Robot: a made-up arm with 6 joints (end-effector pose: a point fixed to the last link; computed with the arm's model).
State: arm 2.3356 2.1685 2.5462 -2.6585 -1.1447 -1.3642
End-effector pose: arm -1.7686 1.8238 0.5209 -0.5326 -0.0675 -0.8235 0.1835
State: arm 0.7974 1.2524 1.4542 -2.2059 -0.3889 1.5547
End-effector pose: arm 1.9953 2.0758 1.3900 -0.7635 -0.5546 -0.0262 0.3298
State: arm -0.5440 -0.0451 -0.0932 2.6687 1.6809 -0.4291
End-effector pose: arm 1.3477 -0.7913 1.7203 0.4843 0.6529 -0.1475 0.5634
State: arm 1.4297 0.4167 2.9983 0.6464 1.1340 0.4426
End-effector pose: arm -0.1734 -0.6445 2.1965 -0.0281 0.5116 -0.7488 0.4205
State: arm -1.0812 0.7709 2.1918 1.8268 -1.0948 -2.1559
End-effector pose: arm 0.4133 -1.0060 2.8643 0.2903 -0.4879 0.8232 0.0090
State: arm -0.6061 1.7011 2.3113 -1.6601 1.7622 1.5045
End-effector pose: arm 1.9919 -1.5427 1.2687 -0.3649 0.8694 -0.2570 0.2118
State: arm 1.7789 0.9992 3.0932 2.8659 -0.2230 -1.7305
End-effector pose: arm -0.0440 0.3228 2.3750 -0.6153 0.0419 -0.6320 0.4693
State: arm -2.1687 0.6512 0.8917 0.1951 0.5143 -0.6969
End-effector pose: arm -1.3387 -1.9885 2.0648 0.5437 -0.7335 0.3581 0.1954
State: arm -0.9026 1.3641 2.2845 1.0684 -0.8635 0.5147
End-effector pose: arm 1.3609 -1.8274 1.9578 0.5056 -0.6778 -0.2998 0.4416
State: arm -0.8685 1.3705 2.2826 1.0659 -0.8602 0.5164
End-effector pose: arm 1.4311 -1.7891 1.9428 0.5183 -0.6661 -0.2948 0.4481
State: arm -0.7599 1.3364 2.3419 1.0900 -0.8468 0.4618
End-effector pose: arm 1.5226 -1.5338 2.0636 0.5491 -0.6703 -0.2116 0.4521
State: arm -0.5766 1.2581 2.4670 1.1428 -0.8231 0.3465
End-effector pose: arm 1.5140 -1.0600 2.2876 0.5959 -0.6780 -0.0439 0.4281
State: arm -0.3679 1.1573 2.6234 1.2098 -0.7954 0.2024
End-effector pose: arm 1.2932 -0.5669 2.4794 0.6370 -0.6670 0.1552 0.3538
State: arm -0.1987 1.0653 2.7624 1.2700 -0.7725 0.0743
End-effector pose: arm 0.9685 -0.2609 2.5590 0.6525 -0.6408 0.3143 0.2546
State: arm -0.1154 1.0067 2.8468 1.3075 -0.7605 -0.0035
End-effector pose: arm 0.7351 -0.1509 2.5648 0.6463 -0.6236 0.3990 0.1846
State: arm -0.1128 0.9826 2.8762 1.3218 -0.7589 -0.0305
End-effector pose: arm 0.6410 -0.1386 2.5604 0.6337 -0.6257 0.4248 0.1627
